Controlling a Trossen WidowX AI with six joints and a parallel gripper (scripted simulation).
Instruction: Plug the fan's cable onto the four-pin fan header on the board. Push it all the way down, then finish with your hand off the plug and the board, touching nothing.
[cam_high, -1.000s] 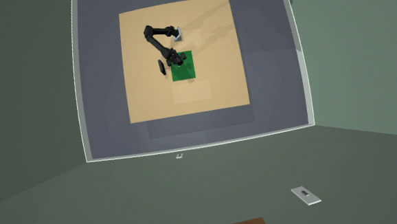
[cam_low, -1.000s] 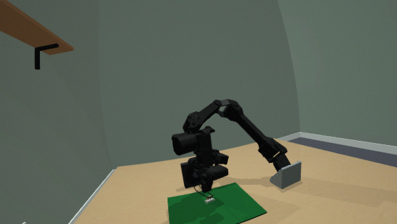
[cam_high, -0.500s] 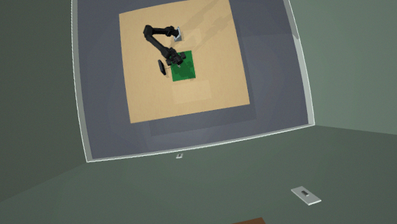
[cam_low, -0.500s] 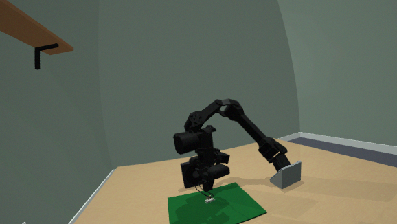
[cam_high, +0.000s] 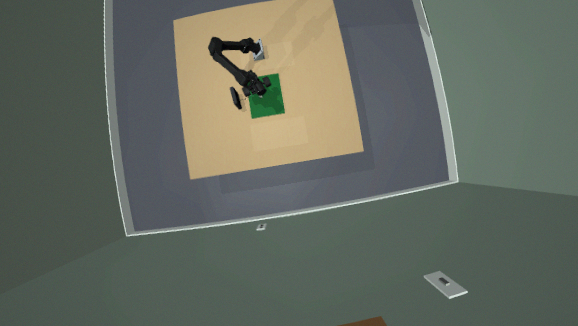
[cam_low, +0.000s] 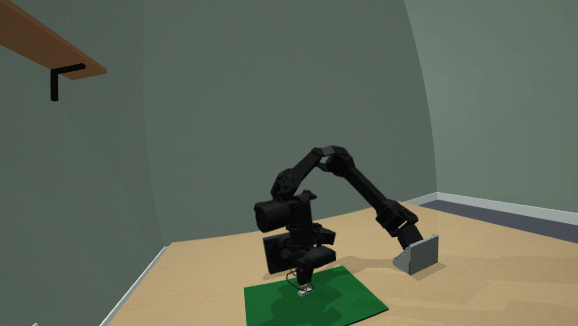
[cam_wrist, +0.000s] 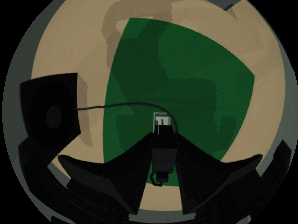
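Now: gripper tip 1 cm below the dark fan plug and 1 cm short of it. Also, from my gripper tip: pale four-pin header (5 cm below, 1 cm ahead); green board (6 cm below, 4 cm to the left, 2 cm ahead); black fan (15 cm to the right, 1 cm above).
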